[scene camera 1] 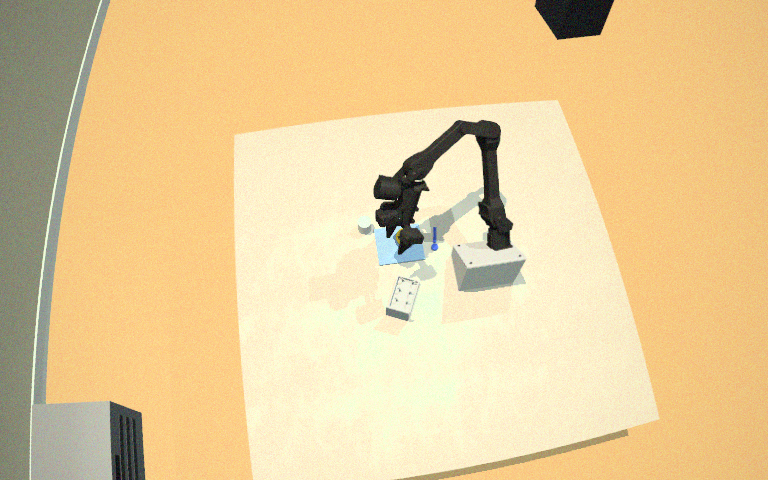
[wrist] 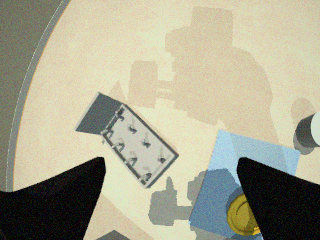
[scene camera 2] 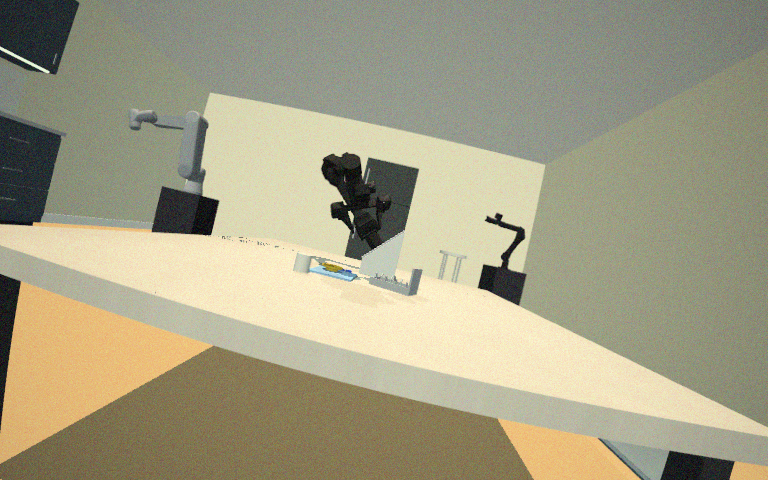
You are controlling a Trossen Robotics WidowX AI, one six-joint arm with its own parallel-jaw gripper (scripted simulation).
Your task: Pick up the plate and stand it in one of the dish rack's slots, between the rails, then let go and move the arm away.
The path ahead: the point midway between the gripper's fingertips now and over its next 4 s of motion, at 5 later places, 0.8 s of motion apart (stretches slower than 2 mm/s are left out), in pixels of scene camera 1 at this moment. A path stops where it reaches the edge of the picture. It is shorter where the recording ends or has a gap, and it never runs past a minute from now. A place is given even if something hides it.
My gripper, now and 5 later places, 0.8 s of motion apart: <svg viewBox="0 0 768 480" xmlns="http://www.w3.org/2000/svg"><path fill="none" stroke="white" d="M393 245L405 230L405 234L406 238L401 225L402 225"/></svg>
